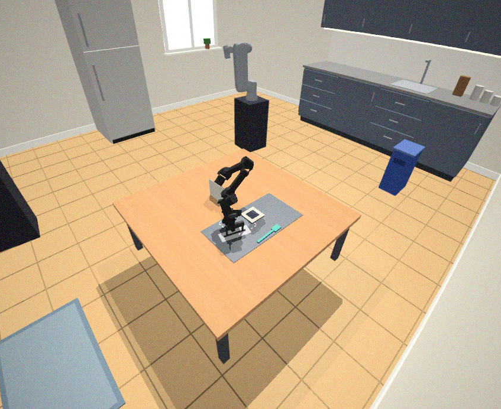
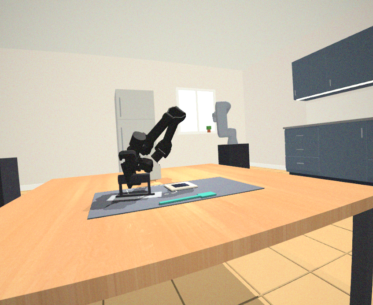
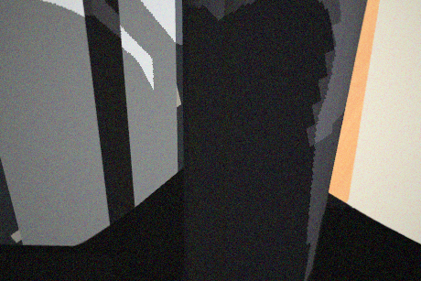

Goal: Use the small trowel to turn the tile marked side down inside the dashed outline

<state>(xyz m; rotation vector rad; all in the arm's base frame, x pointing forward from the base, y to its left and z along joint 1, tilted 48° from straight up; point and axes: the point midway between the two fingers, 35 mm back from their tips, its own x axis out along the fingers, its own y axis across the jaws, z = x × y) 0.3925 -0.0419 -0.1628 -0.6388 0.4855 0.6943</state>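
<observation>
Right now my gripper tip is 230 mm to the right of the tile, 90 mm past it and 40 mm above it. Round my gripper tip: teal tool 220 mm to the left, 110 mm ahead, 50 mm below; trowel 20 mm behind, 10 mm below; grey mat 190 mm to the left, 70 mm below, 30 mm behind.
</observation>
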